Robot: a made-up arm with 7 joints. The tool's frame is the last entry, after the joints.
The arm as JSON. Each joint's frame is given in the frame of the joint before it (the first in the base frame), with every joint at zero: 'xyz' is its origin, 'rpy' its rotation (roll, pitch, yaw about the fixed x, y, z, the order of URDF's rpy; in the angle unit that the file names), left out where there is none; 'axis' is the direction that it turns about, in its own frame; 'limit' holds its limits. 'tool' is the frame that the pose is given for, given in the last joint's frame.
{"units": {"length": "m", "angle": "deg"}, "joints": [
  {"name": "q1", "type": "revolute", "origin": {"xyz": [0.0, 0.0, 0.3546]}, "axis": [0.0, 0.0, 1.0], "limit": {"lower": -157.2, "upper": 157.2}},
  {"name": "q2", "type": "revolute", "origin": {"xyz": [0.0, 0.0, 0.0]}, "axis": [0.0, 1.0, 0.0], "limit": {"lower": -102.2, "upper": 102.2}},
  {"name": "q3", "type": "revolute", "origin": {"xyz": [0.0, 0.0, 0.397]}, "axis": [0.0, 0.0, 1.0], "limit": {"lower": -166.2, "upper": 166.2}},
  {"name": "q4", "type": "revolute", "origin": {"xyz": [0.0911, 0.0, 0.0]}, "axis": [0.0, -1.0, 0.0], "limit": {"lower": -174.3, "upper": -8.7}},
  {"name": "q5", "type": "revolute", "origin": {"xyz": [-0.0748, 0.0, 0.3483]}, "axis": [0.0, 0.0, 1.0], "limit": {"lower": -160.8, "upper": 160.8}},
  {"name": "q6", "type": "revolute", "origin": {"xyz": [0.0, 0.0, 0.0]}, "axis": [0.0, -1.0, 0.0], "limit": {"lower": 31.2, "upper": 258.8}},
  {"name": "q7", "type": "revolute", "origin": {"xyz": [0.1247, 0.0, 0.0]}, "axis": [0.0, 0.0, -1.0], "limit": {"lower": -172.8, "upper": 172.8}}
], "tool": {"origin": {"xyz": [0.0, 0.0, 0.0], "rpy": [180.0, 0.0, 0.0]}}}
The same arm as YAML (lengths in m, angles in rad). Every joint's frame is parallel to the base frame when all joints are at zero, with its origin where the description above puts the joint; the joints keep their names.
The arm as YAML. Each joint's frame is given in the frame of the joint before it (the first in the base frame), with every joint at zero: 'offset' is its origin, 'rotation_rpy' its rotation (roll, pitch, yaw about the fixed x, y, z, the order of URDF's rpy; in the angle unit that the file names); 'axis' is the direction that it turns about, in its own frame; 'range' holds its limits. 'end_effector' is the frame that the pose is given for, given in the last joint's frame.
length_unit: m
angle_unit: rad
chain:
  - id: q1
    offset: [0.0, 0.0, 0.3546]
    rotation_rpy: [0.0, 0.0, 0.0]
    axis: [0.0, 0.0, 1.0]
    range: [-2.7437, 2.7437]
  - id: q2
    offset: [0.0, 0.0, 0.0]
    rotation_rpy: [0.0, 0.0, 0.0]
    axis: [0.0, 1.0, 0.0]
    range: [-1.7837, 1.7837]
  - id: q3
    offset: [0.0, 0.0, 0.397]
    rotation_rpy: [0.0, 0.0, 0.0]
    axis: [0.0, 0.0, 1.0]
    range: [-2.9007, 2.9007]
  - id: q4
    offset: [0.0911, 0.0, 0.0]
    rotation_rpy: [0.0, 0.0, 0.0]
    axis: [0.0, -1.0, 0.0]
    range: [-3.0421, -0.1518]
  - id: q5
    offset: [-0.0748, 0.0, 0.3483]
    rotation_rpy: [0.0, 0.0, 0.0]
    axis: [0.0, 0.0, 1.0]
    range: [-2.8065, 2.8065]
  - id: q6
    offset: [0.0, 0.0, 0.0]
    rotation_rpy: [0.0, 0.0, 0.0]
    axis: [0.0, -1.0, 0.0]
    range: [0.5445, 4.5169]
  - id: q7
    offset: [0.1247, 0.0, 0.0]
    rotation_rpy: [0.0, 0.0, 0.0]
    axis: [0.0, 0.0, -1.0]
    range: [-3.0159, 3.0159]
end_effector:
  offset: [0.0, 0.0, 0.0]
  rotation_rpy: [3.1416, 0.0, 0.0]

